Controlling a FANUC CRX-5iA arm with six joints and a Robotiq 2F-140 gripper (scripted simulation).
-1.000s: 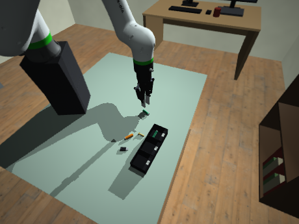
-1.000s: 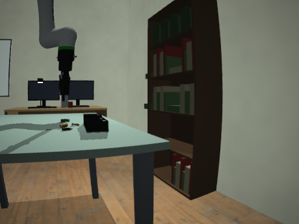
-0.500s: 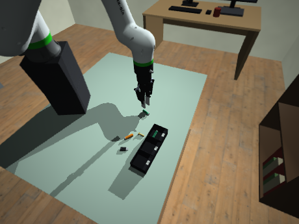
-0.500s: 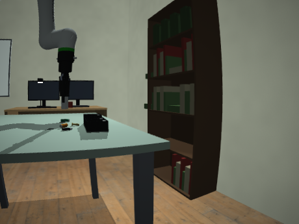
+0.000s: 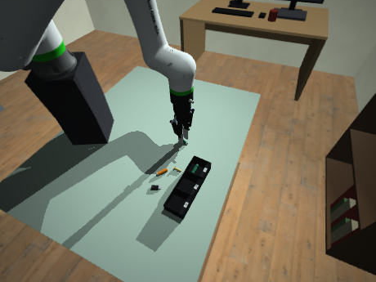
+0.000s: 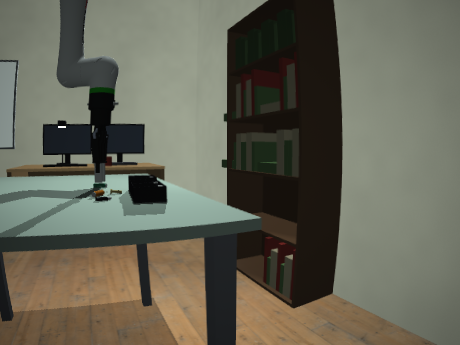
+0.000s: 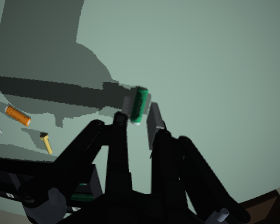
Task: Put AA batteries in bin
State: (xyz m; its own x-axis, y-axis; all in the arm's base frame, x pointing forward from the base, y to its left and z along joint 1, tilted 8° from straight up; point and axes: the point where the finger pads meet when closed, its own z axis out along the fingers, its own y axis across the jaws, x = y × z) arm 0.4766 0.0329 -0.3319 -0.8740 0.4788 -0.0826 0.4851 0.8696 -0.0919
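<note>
My gripper is now 1 cm short of the small yellow piece, 16 cm to the left of it and 5 cm above it. From my hand the other things lie so: orange battery 4 cm behind, 19 cm to the right, 4 cm below; small dark piece 4 cm behind, 27 cm to the right, 5 cm below.
</note>
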